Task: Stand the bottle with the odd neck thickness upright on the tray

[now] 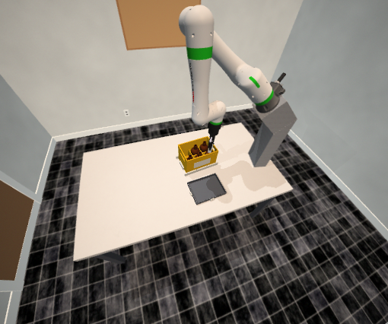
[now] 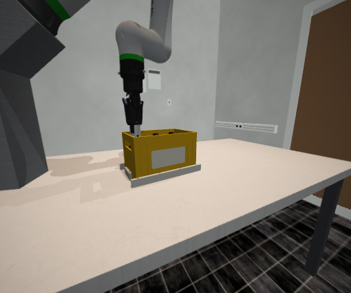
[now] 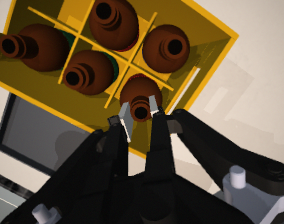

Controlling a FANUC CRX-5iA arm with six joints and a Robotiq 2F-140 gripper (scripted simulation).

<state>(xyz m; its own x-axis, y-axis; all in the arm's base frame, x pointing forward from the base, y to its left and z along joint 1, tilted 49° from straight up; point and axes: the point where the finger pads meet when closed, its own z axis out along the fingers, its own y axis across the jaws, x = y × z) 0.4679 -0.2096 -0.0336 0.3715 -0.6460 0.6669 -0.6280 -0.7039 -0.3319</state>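
Right now the brown bottle is 90 mm ahead of my hand, 20 mm to the right of it and 90 mm below it. Also, from my hand: crate 80 mm ahead, 60 mm to the right, 90 mm below; dark grey tray 190 mm ahead, 190 mm to the left, 160 mm below.
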